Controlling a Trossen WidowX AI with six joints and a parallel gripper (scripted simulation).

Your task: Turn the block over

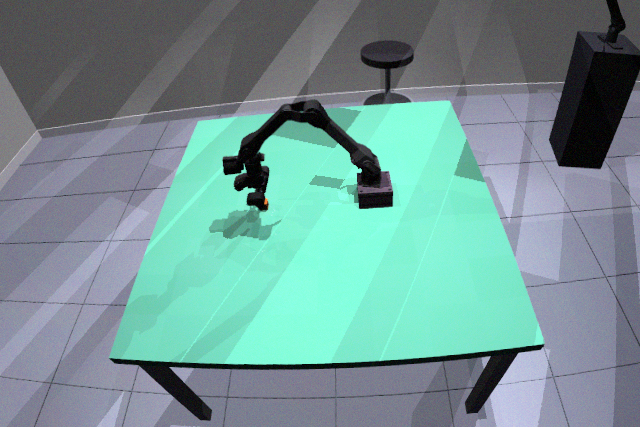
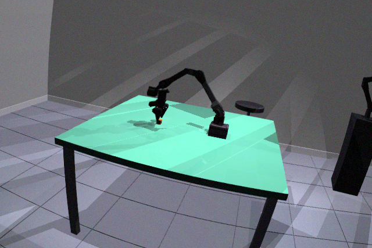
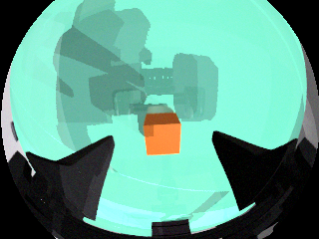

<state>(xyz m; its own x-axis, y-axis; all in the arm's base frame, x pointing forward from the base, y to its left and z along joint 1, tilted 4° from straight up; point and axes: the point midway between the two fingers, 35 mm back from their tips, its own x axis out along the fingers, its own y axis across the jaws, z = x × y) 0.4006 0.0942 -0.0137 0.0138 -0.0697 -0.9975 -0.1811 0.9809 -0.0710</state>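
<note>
Now: the orange block 10 mm below my gripper tip and 10 mm behind it.
</note>
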